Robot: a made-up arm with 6 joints.
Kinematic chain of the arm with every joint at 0, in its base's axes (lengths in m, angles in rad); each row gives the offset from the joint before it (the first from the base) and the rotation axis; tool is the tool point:
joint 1: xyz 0 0 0.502 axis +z
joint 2: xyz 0 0 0 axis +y
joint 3: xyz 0 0 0.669 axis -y
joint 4: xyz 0 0 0 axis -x
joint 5: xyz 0.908 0 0 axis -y
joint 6: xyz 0 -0.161 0 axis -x
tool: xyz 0 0 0
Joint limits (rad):
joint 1: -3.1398..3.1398
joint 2: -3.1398..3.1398
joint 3: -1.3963..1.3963
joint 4: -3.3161..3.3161
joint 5: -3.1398..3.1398
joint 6: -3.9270..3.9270
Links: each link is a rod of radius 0.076 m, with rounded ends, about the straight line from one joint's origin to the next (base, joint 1, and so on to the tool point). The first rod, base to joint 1, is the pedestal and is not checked.
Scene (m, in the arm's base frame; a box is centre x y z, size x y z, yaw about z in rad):
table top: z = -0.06
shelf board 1: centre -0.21 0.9 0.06 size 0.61 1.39 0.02 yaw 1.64
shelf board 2: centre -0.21 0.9 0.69 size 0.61 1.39 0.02 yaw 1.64
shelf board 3: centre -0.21 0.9 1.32 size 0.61 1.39 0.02 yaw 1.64
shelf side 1: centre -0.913 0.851 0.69 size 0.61 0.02 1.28 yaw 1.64
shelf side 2: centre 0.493 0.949 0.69 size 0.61 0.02 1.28 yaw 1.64
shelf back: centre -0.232 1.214 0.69 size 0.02 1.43 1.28 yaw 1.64
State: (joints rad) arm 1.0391 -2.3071 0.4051 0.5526 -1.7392 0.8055
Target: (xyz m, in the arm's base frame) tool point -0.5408 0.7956 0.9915
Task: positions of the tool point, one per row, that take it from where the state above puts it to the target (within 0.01 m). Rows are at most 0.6 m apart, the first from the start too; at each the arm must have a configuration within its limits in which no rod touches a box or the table.
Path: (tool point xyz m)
1: -0.2136 -1.2487 0.8158
2: 0.1124 -1.0133 1.1922
3: 0.2824 -0.6095 1.4356
4: 0.2420 -0.1705 1.5225
5: 0.0257 0.1701 1.4559
6: -0.2647 0.3307 1.2632
7: -0.5071 0.3086 0.9915
8: -0.5518 0.4471 1.0172
9: -0.5672 0.6126 1.0175
10: -0.5408 0.7956 0.9915

